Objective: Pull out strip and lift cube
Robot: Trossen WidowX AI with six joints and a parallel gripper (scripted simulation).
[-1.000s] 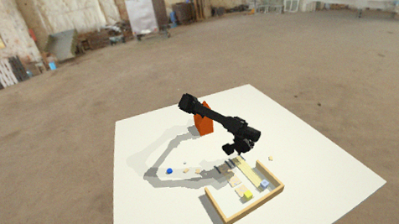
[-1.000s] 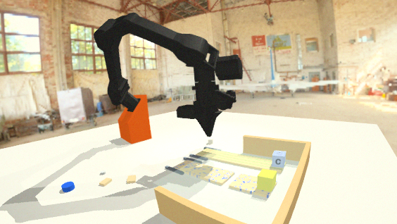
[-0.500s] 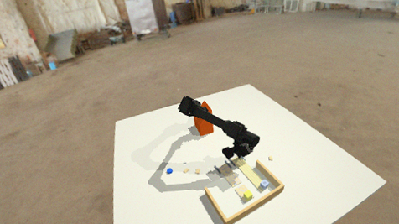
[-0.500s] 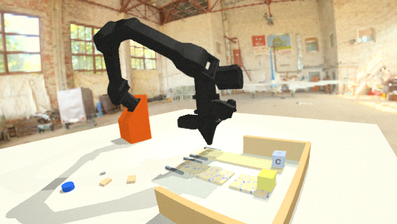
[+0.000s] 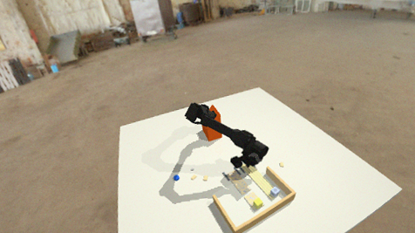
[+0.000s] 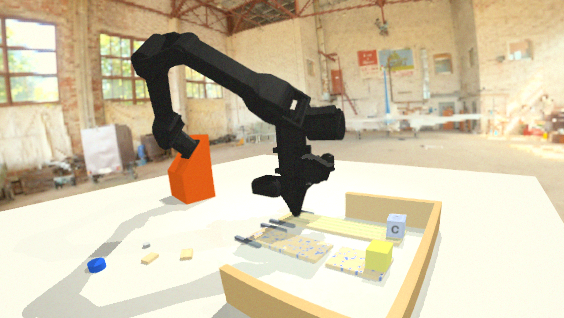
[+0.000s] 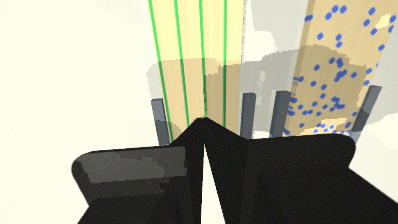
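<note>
The pale blue cube is 20 cm ahead of my gripper tip, 3 cm to the left of it and 1 cm above it. Also, from my gripper tip: blue disc (9 cm behind, 38 cm to the right); then tan block (7 cm ahead, 17 cm to the left).
</note>
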